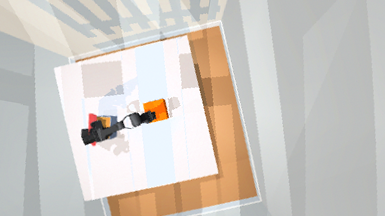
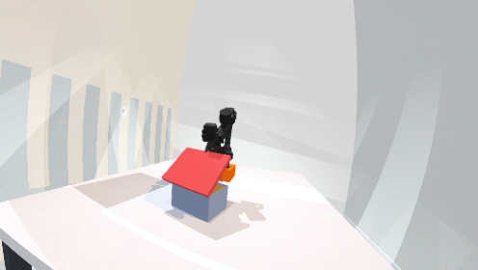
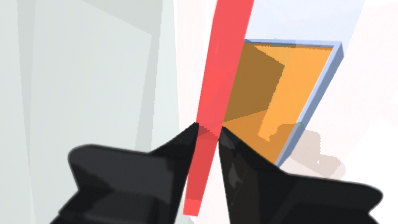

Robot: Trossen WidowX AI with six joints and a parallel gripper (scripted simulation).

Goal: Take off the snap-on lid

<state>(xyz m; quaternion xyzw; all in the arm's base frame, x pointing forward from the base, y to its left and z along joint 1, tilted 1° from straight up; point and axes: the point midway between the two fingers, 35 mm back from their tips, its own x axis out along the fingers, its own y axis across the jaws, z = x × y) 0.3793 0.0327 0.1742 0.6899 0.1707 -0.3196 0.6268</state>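
The red lid lies 60 mm ahead of my gripper tip, 50 mm below it and 10 mm to the right of it. From my gripper tip the other things lie so: storage box: 180 mm below, 30 mm ahead.
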